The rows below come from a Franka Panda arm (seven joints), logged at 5 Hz.
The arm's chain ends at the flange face. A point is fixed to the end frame.
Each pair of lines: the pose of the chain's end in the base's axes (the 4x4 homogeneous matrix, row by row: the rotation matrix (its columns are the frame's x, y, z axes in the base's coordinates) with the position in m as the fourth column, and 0 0 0 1 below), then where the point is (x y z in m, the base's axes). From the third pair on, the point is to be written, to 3 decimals.
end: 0.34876 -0.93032 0.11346 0.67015; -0.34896 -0.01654 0.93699 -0.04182; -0.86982 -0.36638 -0.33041 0.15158; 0 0 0 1
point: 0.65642 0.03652 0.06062
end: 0.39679 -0.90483 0.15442 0.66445; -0.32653 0.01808 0.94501 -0.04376; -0.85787 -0.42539 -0.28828 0.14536; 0 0 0 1
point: 0.65830 0.03800 0.05661
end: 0.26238 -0.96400 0.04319 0.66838; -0.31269 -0.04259 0.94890 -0.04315; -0.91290 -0.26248 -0.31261 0.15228; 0 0 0 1
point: 0.642 0.037 0.066
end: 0.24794 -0.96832 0.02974 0.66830; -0.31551 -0.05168 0.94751 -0.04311; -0.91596 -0.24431 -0.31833 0.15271; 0 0 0 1
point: 0.640 0.036 0.066
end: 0.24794 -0.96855 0.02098 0.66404; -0.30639 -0.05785 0.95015 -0.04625; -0.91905 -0.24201 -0.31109 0.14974; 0 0 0 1
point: 0.634 0.034 0.064
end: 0.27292 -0.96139 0.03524 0.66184; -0.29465 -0.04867 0.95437 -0.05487; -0.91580 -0.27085 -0.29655 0.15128; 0 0 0 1
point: 0.635 0.026 0.066
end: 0.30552 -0.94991 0.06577 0.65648; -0.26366 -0.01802 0.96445 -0.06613; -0.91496 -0.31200 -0.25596 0.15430; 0 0 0 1
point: 0.635 0.019 0.071
